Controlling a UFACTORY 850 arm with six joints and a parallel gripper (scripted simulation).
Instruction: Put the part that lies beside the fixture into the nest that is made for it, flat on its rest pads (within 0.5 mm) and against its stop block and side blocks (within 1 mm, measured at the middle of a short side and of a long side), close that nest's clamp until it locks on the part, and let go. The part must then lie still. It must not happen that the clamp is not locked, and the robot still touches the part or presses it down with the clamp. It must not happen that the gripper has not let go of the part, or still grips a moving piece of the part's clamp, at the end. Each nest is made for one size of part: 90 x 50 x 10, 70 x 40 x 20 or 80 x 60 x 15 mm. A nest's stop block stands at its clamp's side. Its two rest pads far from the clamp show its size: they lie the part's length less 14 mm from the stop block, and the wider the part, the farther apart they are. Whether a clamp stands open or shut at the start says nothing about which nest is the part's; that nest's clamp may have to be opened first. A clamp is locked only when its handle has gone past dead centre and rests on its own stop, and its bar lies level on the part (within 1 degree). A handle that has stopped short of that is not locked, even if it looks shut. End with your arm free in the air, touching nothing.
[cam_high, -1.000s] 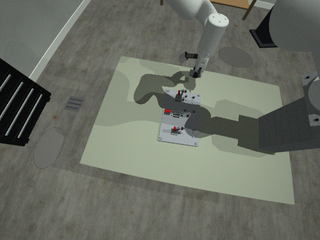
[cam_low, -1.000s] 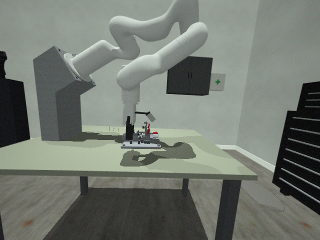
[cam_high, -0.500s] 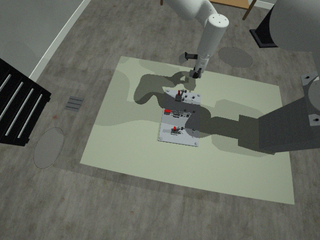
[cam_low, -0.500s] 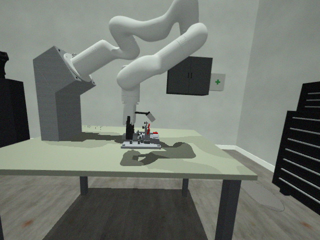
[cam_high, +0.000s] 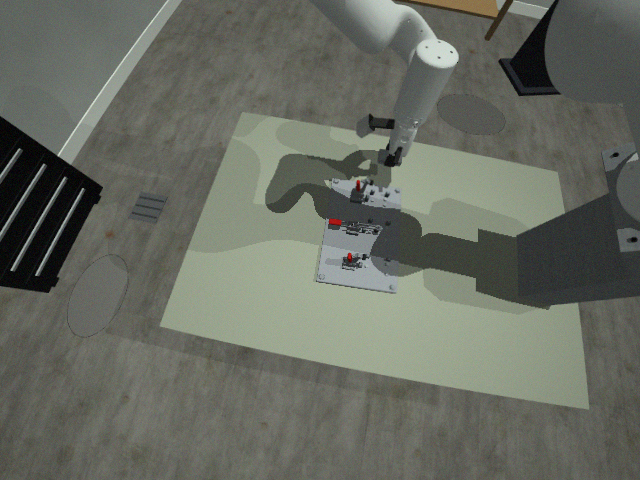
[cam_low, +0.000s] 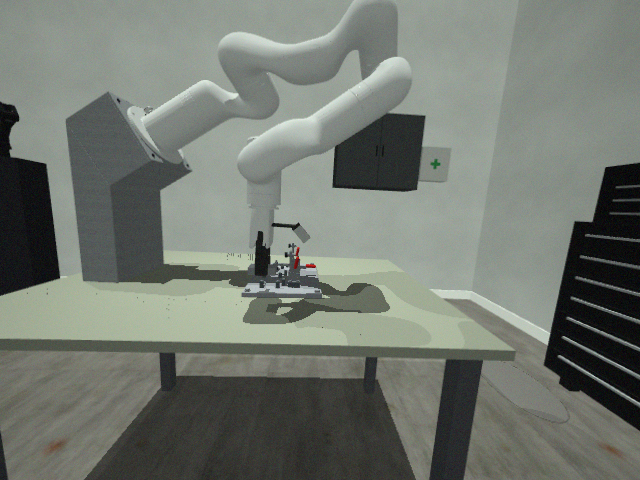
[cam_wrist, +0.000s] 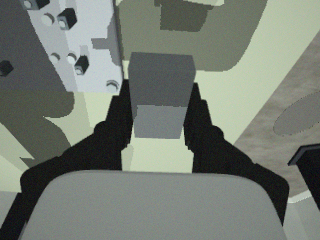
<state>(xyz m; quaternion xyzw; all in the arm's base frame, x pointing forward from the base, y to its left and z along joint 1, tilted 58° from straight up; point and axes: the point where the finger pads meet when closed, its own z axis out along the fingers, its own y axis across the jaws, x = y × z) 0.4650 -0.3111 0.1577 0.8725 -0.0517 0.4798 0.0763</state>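
The grey fixture plate is 11 cm ahead of my hand, 20 cm to the left of it and 10 cm below it. From my hand the other things lie so: grey block part 1 cm below.
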